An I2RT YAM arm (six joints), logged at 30 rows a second.
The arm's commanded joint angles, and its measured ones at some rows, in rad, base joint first. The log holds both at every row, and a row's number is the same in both.
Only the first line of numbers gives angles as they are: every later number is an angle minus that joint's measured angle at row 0.
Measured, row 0:
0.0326, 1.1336, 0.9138, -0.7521, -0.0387, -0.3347
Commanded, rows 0 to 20:
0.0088, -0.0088, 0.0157, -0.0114, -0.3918, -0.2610
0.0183, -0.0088, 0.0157, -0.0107, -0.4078, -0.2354
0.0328, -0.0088, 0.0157, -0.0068, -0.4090, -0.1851
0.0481, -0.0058, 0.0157, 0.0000, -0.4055, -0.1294
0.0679, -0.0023, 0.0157, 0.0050, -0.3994, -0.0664
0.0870, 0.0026, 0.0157, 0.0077, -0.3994, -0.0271
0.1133, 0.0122, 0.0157, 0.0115, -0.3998, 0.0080
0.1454, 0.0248, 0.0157, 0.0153, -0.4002, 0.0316
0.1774, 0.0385, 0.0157, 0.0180, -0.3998, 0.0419
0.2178, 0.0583, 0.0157, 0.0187, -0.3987, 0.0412
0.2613, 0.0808, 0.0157, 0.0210, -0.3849, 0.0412
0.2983, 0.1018, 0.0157, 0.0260, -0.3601, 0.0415
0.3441, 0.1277, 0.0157, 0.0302, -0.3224, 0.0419
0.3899, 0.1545, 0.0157, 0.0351, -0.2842, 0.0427
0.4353, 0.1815, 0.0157, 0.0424, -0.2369, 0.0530
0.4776, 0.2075, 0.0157, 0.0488, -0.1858, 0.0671
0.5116, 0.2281, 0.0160, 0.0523, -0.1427, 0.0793
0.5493, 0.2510, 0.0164, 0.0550, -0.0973, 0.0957
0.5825, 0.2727, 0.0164, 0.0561, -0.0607, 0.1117
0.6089, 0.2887, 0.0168, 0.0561, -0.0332, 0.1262
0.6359, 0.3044, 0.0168, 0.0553, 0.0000, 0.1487
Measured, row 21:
0.5791, 0.2716, 0.0019, 0.0534, -0.1507, 0.0740
